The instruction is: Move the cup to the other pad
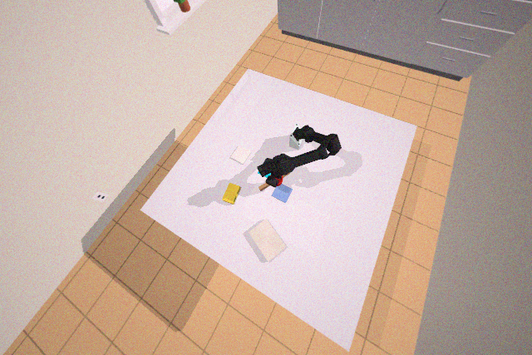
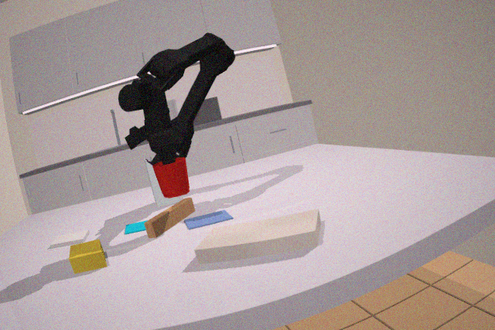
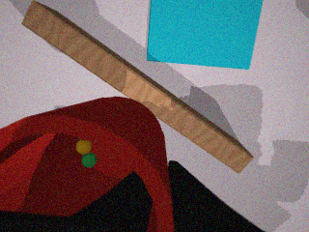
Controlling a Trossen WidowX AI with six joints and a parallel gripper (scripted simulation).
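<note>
Now: the green marble 40 mm ahead of my gripper tip, 20 mm to the left of it and 20 mm below it. The rest, counted from my gripper tip: wooden plank: 20 mm ahead, 20 mm to the right, 90 mm below; then red cup: 30 mm ahead; then yellow marble: 50 mm ahead, 10 mm to the left, 20 mm below.
</note>
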